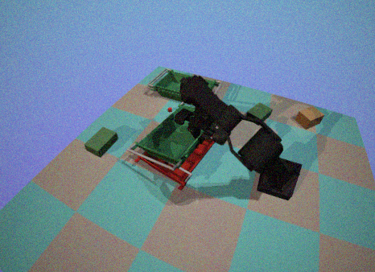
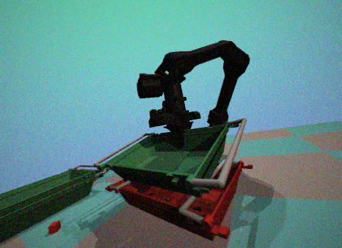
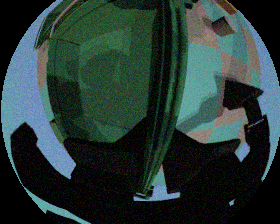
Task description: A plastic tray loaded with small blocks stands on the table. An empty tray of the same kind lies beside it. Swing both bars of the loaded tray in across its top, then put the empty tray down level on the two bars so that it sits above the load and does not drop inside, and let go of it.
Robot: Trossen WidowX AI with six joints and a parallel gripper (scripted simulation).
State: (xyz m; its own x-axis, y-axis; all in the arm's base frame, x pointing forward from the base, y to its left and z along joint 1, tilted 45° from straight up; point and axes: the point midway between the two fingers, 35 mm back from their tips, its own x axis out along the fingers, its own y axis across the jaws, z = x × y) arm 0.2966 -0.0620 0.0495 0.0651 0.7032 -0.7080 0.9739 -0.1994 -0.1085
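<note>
Right now my gripper tip is 8 cm short of the green tray, 2 cm to the left of it and 1 cm below it. Also, from my gripper tip: grey cylinder 26 cm behind, 21 cm to the right, 8 cm below; small red block 25 cm to the right, 23 cm ahead, 10 cm below; red cube 29 cm to the right, 10 cm below, 8 cm behind.
</note>
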